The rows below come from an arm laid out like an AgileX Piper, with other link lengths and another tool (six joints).
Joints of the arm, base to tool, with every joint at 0 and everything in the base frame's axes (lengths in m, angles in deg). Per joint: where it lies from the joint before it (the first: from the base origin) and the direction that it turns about. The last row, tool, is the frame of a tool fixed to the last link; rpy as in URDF.
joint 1: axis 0 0 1 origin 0.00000 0.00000 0.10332
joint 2: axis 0 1 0 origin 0.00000 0.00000 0.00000
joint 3: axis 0 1 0 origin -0.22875 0.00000 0.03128
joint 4: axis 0.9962 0 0.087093 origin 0.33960 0.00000 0.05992
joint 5: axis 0 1 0 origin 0.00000 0.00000 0.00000
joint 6: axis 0.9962 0 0.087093 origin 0.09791 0.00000 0.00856
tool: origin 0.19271 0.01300 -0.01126 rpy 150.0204 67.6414 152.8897
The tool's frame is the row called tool.
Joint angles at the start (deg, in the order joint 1, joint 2, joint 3, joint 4, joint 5, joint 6): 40.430 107.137 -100.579 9.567 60.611 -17.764
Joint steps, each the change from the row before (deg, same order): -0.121 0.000 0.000 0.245 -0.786 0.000; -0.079 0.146 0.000 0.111 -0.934 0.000; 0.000 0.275 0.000 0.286 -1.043 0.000; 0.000 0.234 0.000 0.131 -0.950 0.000; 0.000 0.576 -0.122 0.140 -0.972 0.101; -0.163 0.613 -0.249 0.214 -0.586 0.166; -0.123 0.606 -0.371 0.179 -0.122 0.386; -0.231 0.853 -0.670 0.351 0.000 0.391; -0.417 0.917 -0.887 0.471 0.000 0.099; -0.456 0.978 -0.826 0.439 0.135 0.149
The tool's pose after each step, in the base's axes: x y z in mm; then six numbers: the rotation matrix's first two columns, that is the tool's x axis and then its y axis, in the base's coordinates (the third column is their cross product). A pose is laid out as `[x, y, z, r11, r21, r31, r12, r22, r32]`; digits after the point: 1 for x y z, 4 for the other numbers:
[390.2, 395.3, 69.4, -0.6989, -0.7105, -0.0821, -0.7148, 0.6900, 0.1136]
[393.9, 397.7, 69.9, -0.7011, -0.7067, -0.0957, -0.7130, 0.6918, 0.1141]
[396.9, 401.4, 69.5, -0.7027, -0.7031, -0.1091, -0.7114, 0.6928, 0.1177]
[400.0, 404.3, 69.3, -0.7039, -0.6998, -0.1214, -0.7103, 0.6938, 0.1187]
[403.4, 407.5, 66.8, -0.7066, -0.6956, -0.1300, -0.7076, 0.6962, 0.1211]
[406.7, 409.1, 64.1, -0.7118, -0.6896, -0.1336, -0.7023, 0.7006, 0.1259]
[408.3, 410.0, 61.6, -0.7184, -0.6832, -0.1311, -0.6956, 0.7061, 0.1327]
[410.6, 411.2, 58.8, -0.7265, -0.6752, -0.1274, -0.6871, 0.7124, 0.1426]
[414.7, 411.8, 57.3, -0.7335, -0.6677, -0.1271, -0.6796, 0.7177, 0.1516]
[418.4, 411.4, 54.3, -0.7415, -0.6598, -0.1222, -0.6708, 0.7240, 0.1609]

